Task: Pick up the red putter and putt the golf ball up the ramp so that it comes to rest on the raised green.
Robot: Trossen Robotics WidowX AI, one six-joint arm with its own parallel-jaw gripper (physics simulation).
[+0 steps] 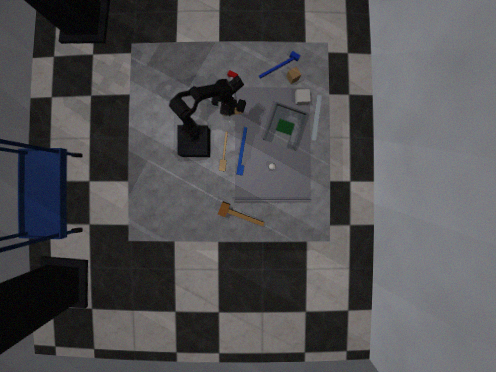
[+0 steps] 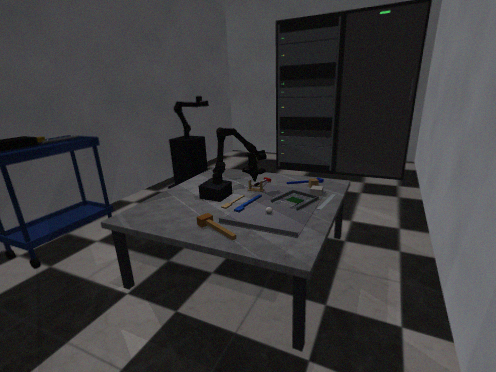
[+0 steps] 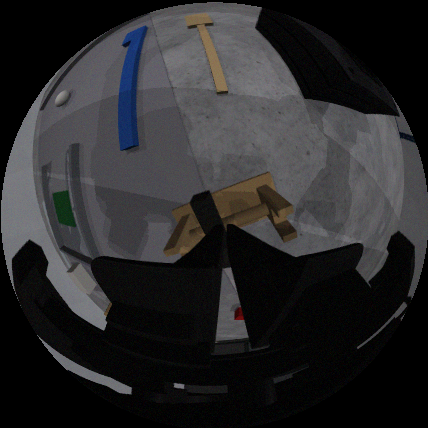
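Pixels of known places: gripper, fingertip midpoint: (image 2: 254, 181) (image 3: 223, 230); arm's base, link origin: (image 1: 193, 135) (image 2: 217, 182).
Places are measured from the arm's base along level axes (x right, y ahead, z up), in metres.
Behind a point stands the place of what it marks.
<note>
The red putter has a red head (image 1: 232, 74) {x -0.419, y 0.205, z -0.071 m} (image 2: 267, 179) {x -0.403, y 0.215, z -0.074 m} (image 3: 239, 313) {x -0.398, y 0.226, z -0.074 m} and a black grip (image 3: 204, 210) {x -0.169, y 0.225, z -0.036 m}. The grip rests on a small wooden stand (image 3: 243, 199) {x -0.185, y 0.191, z -0.090 m} (image 2: 255, 187) {x -0.160, y 0.229, z -0.045 m} at the back of the table. My gripper (image 3: 223, 230) {x -0.179, y 0.214, z -0.021 m} (image 1: 235, 107) {x -0.179, y 0.214, z -0.021 m} (image 2: 254, 178) {x -0.179, y 0.214, z -0.021 m} is shut on the putter's thin shaft, just behind the stand; the grip sticks out past the fingertips. The white golf ball (image 1: 271, 166) {x 0.152, y 0.474, z -0.055 m} (image 2: 269, 209) {x 0.164, y 0.489, z -0.061 m} (image 3: 62, 97) lies on the grey ramp board (image 1: 272, 186) {x 0.274, y 0.491, z -0.095 m} (image 2: 263, 224) {x 0.300, y 0.512, z -0.096 m}. The raised green (image 1: 285, 126) {x -0.110, y 0.556, z -0.089 m} (image 2: 294, 199) {x -0.114, y 0.551, z -0.090 m} (image 3: 63, 207) {x -0.108, y 0.537, z -0.090 m} sits inside a low grey frame.
A blue putter (image 1: 241, 150) {x 0.058, y 0.285, z -0.082 m} (image 2: 247, 203) {x 0.080, y 0.289, z -0.087 m} (image 3: 128, 92) {x -0.014, y 0.288, z -0.082 m} and a tan putter (image 1: 224, 151) {x 0.068, y 0.178, z -0.091 m} (image 2: 232, 201) {x 0.087, y 0.175, z -0.089 m} (image 3: 211, 55) {x 0.007, y 0.181, z -0.091 m} lie between arm base and ramp. A wooden mallet (image 1: 240, 214) {x 0.456, y 0.298, z -0.066 m} (image 2: 215, 225) {x 0.472, y 0.299, z -0.066 m} lies in front. A blue mallet (image 1: 280, 64) {x -0.507, y 0.507, z -0.080 m}, tan cube (image 1: 294, 74) {x -0.421, y 0.590, z -0.039 m}, white cube (image 1: 302, 96) {x -0.291, y 0.647, z -0.051 m} and pale bar (image 1: 316, 117) {x -0.182, y 0.755, z -0.096 m} lie at the back right.
</note>
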